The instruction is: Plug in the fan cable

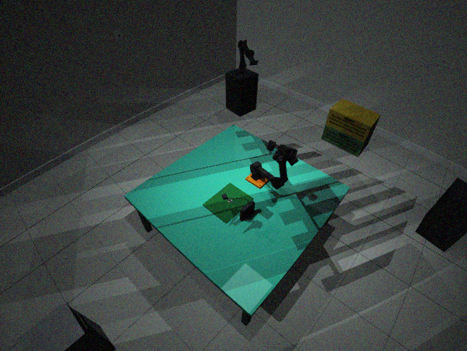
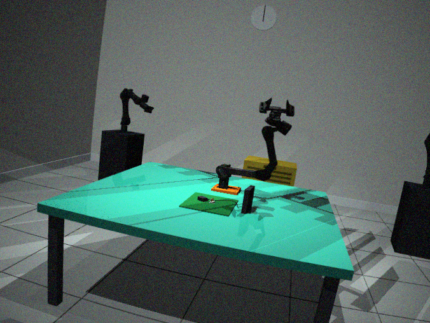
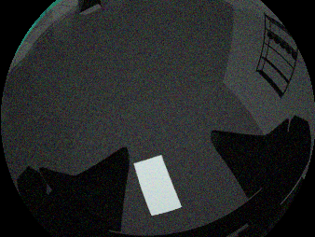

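The dark fan plug is 56 cm below my gripper tip, 28 cm to the right of it and 18 cm ahead of it. Round my gripper tip: black fan (51 cm below, 17 cm ahead, 6 cm to the right); green board (58 cm below, 23 cm to the right, 19 cm ahead).
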